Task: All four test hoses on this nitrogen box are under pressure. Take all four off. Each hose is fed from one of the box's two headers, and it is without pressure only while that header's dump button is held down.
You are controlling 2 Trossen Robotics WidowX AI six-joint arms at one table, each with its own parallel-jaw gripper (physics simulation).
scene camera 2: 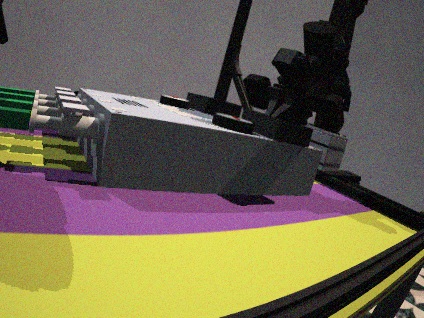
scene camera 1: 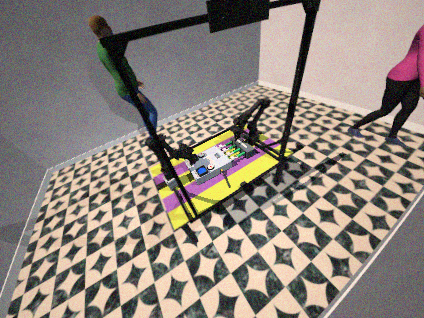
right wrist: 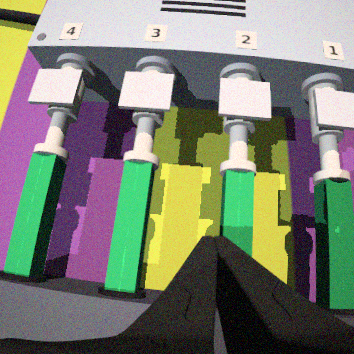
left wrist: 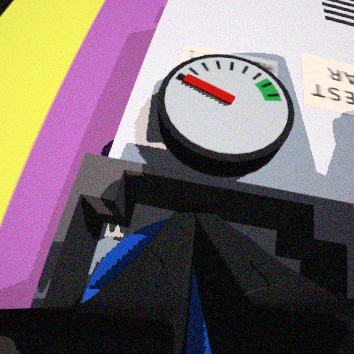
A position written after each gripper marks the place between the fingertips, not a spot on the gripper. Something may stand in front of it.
Observation:
The left gripper (scene camera 2: 262,129) is shut and touches a grey nitrogen box (left wrist: 268,163). The right gripper (right wrist: 211,246) is shut, with nothing in its grasp. Further things: a blue dump buttons (left wrist: 121,254).
The left gripper also shows in the left wrist view (left wrist: 190,216). The grey nitrogen box shows as well in the right wrist view (right wrist: 294,53).

